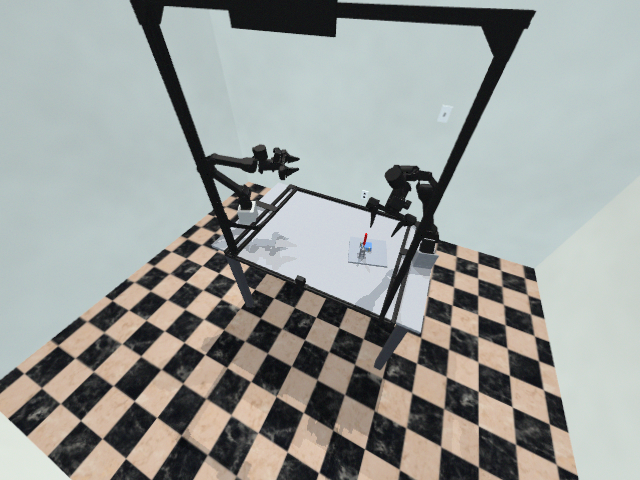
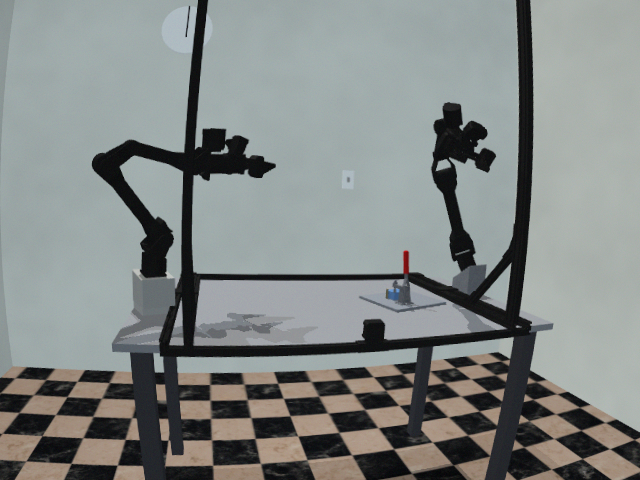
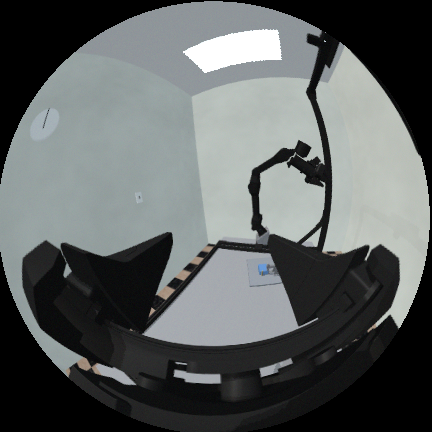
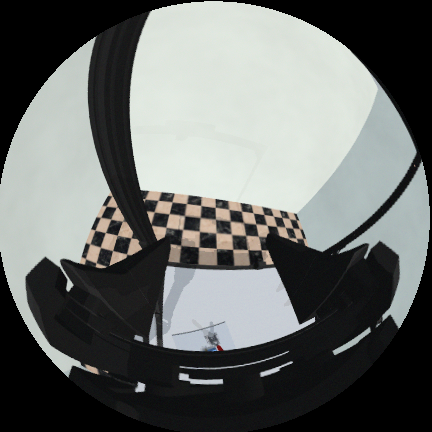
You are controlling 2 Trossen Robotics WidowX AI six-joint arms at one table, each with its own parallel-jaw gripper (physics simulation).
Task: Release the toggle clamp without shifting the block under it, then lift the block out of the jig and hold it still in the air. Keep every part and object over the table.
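Frame: origin at the left arm's base, x ahead, y left, z up, level; metres.
Where they show: left gripper, fingertip midpoint: [image 1: 299,163] [image 2: 267,164] [image 3: 221,238]; right gripper, fingertip midpoint: [image 1: 381,232] [image 2: 477,166] [image 3: 326,184] [image 4: 219,240]; left arm's base, origin of the base link: [image 1: 246,206] [image 2: 153,273]; right arm's base, origin of the base link: [image 1: 426,252] [image 2: 469,270] [image 3: 262,231].
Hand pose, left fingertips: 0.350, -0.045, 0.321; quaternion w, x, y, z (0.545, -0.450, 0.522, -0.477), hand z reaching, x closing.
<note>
Things, the pixels of their top centre, and the offset from my left fingertips, as dx, dy, dz. "spot": a spot on its surface instead. Level surfaces: height alone.
- toggle clamp, middle of its top: [image 2: 403,249] [image 4: 227,360] [image 1: 366,231] +0.357, -0.253, -0.249
- flat grey plate, middle of its top: [image 2: 402,299] [image 4: 206,349] [image 3: 265,268] [image 1: 367,250] +0.395, -0.239, -0.419
- small blue piece, middle of its top: [image 2: 396,290] [image 3: 262,266] [image 1: 366,244] +0.388, -0.215, -0.394
- white table, its level: dz -0.427
- small black box, surface spot: [image 2: 373,329] [image 1: 298,281] spot: -0.001, -0.472, -0.390
The toggle clamp [image 1: 361,251] [image 2: 404,293] [image 3: 271,270] [image 4: 212,339] stands on a flat grey plate [image 1: 380,260] [image 2: 428,302] [image 3: 255,281]. Its red handle [image 1: 365,238] [image 2: 405,262] points up. A small blue piece [image 1: 368,246] [image 2: 392,294] [image 3: 262,269] sits beside the clamp, with a tan bit at its side; block and jig are too small to tell apart. My left gripper [image 1: 297,164] [image 3: 221,238] is open and empty, high above the table's left side. My right gripper [image 1: 382,230] [image 4: 219,240] is open and empty, raised above the plate's height.
The plate lies on the right part of the white table [image 1: 310,232] [image 2: 289,299]. A black frame rail runs around the table top, with tall posts [image 1: 178,103] [image 2: 524,155] at its sides. A small black box [image 1: 299,281] [image 2: 373,329] sits on the front rail.
</note>
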